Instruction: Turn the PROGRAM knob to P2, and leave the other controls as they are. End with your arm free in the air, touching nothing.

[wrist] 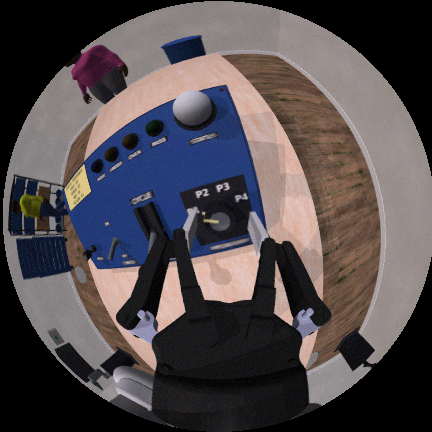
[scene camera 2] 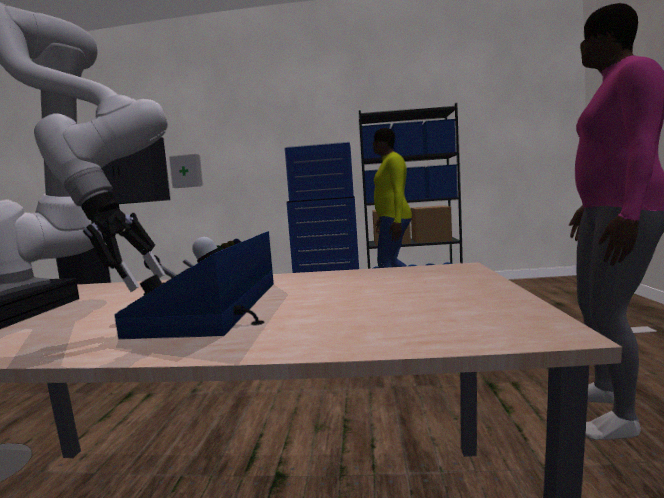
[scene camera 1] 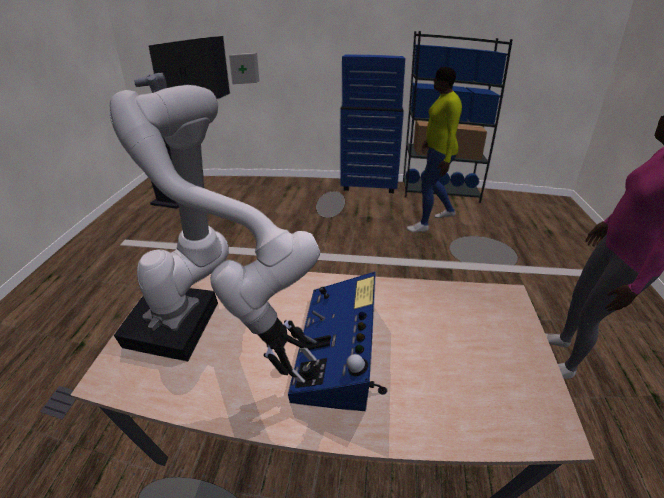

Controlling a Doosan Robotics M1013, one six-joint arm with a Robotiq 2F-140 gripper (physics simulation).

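Pixels of known places: gripper, fingertip midpoint: (wrist: 222, 218) (scene camera 2: 148, 282) (scene camera 1: 307, 370); arm's base at its link origin: (scene camera 2: 6, 288) (scene camera 1: 171, 310).
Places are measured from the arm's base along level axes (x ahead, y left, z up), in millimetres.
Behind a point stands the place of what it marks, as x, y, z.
Note:
The PROGRAM knob (wrist: 220, 221) @(636, -100, 46) (scene camera 1: 308, 368) @(645, -103, 51) (scene camera 2: 151, 284) @(657, -114, 37) is a dark round knob on a black plate (wrist: 187, 196) @(678, -52, 36) marked P1 to P4, at the near end of the sloped blue console (wrist: 170, 170) @(719, -32, 55) (scene camera 1: 343, 321) @(697, 115, 57) (scene camera 2: 214, 294) @(833, -135, 18). Its pale yellow pointer (wrist: 211, 220) @(639, -88, 49) points left in the wrist view, toward the P1 side; the P1 label is partly hidden by a finger. My gripper (wrist: 222, 218) @(640, -103, 38) (scene camera 1: 304, 364) @(640, -103, 38) (scene camera 2: 143, 276) @(640, -103, 38) is open, with one pale fingertip on each side of the knob and visible gaps between them and it.
The console also bears the CYCLE control (wrist: 150, 220) @(647, 25, 26), a toggle lever (wrist: 114, 248) @(595, 131, 32), several dark lamps (wrist: 154, 128) @(774, -23, 101), a white dome (wrist: 192, 108) @(766, -88, 126) (scene camera 1: 355, 363) @(792, -98, 132) (scene camera 2: 203, 247) @(800, -104, 116) and a yellow note (wrist: 78, 187) @(739, 225, 87) (scene camera 1: 364, 292) @(740, 246, 90). A small black hooked part (scene camera 1: 379, 389) @(869, -40, -75) (scene camera 2: 252, 316) @(872, -47, -56) sticks out of its side. Two people stand beyond the table.

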